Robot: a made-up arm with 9 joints. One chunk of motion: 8 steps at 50 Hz.
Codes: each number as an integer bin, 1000 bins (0 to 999) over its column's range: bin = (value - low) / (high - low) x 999, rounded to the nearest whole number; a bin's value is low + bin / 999 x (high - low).
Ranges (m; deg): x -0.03..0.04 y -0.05..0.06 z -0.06..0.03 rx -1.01..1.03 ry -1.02..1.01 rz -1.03..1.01
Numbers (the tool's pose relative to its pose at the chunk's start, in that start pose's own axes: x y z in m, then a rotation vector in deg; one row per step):
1: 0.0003 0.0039 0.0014 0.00 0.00 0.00
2: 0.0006 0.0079 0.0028 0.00 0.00 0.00
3: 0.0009 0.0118 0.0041 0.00 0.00 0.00
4: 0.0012 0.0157 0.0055 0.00 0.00 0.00
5: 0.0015 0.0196 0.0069 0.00 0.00 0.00
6: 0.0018 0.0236 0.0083 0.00 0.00 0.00
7: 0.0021 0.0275 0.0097 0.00 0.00 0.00
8: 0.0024 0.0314 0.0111 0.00 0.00 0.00
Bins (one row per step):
1: 432 490 682 495 502 504
2: 437 526 697 495 502 504
3: 441 561 712 495 502 504
4: 445 597 727 495 502 504
5: 450 632 743 495 502 504
6: 454 668 758 495 502 504
7: 458 704 774 495 502 504
8: 462 739 789 495 502 504

